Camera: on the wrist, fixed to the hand. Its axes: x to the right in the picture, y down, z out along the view.
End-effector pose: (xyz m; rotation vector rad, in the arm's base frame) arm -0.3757 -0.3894 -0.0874 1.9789 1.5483 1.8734
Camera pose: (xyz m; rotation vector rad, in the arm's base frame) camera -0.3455 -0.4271 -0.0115 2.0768 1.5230 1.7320
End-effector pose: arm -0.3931 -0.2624 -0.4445 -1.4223 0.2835 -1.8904
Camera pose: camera -0.3797 -0.3441 -0.4798 -1.5002 0.2295 -1.7847
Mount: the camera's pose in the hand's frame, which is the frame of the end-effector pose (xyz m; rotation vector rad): 0.0272 0.0832 -0.0209 0.0163 -0.1104 0.0229
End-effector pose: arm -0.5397 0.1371 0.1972 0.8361 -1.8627 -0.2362
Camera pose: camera -0.5641 0.1854 0.2691 0.8268 -1.9785 -0.2576
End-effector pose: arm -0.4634 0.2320 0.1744 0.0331 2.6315 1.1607
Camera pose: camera -0.5019 0.2769 0.2422 0.1271 2.5502 1.1117
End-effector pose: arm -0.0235 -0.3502 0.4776 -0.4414 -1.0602 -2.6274
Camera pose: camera -0.0222 -0.4264 0.5254 -0.5975 -1.1021 -2.5986
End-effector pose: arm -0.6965 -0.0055 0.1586 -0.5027 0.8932 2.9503
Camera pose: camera -0.7251 -0.0885 0.1785 -0.3274 0.9163 2.9546
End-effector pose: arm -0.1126 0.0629 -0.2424 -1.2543 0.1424 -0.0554
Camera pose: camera -0.0916 0.0658 -0.3299 -1.2363 0.0607 0.0324
